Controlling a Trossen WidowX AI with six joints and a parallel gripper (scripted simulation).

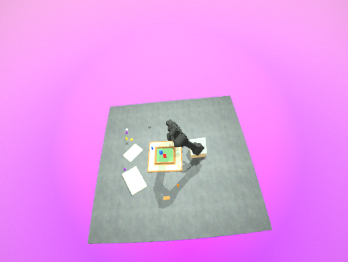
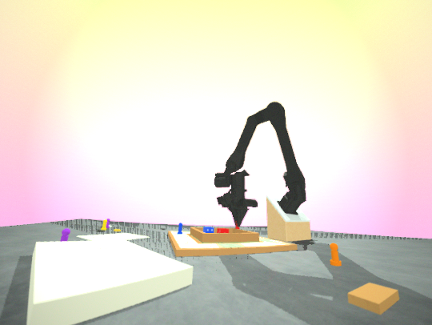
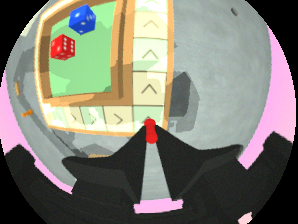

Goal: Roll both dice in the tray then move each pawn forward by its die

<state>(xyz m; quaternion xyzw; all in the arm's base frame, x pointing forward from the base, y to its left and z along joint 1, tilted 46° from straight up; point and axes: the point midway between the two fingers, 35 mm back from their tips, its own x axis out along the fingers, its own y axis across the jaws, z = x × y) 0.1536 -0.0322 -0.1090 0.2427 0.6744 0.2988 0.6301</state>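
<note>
Now: the blue pawn 220 mm ahead of my gripper tip, 40 mm to the left of it and 10 mm below it. The rest, counted from my gripper tip: orange pawn (380 mm to the left, 20 mm below, 10 mm ahead); then red pawn (10 mm above).
</note>
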